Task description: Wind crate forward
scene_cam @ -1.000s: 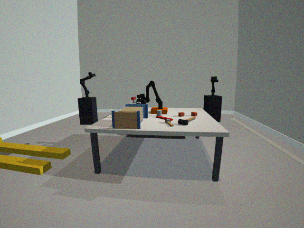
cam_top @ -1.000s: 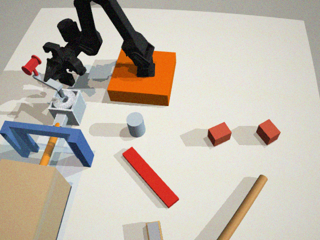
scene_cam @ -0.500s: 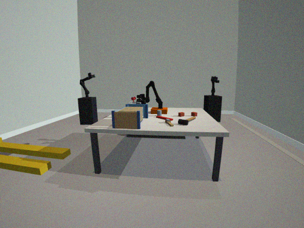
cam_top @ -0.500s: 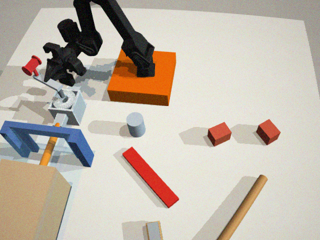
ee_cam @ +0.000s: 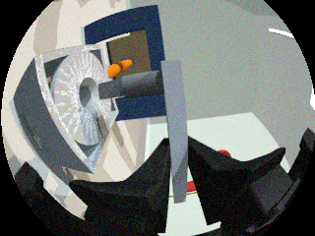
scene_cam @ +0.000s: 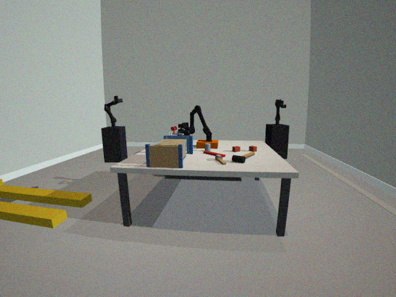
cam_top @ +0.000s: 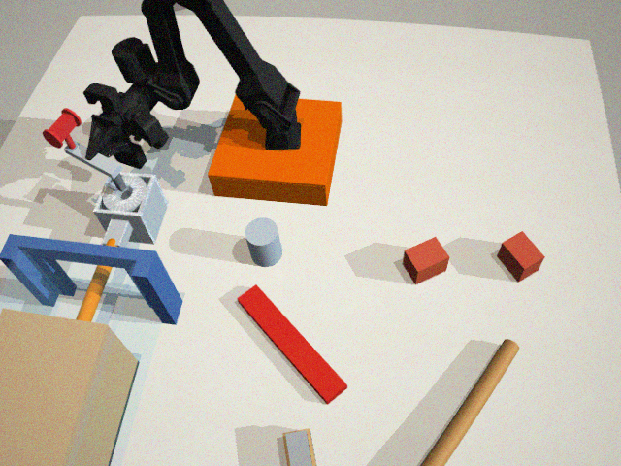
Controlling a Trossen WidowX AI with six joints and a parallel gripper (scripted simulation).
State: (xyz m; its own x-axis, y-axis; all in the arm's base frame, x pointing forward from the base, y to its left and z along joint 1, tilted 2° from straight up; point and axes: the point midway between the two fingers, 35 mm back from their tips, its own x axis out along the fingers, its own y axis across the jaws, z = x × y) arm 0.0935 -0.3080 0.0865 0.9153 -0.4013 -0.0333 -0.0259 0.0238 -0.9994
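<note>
My gripper tip is 10 mm to the left of the winch handle, 10 mm below it and 10 mm past it. The rest, counted from my gripper tip: red knob (40 mm to the right, 40 mm above, 30 mm behind); flat red bar (340 mm to the left, 270 mm ahead, 150 mm below); grey winch (120 mm below, 40 mm to the left).
</note>
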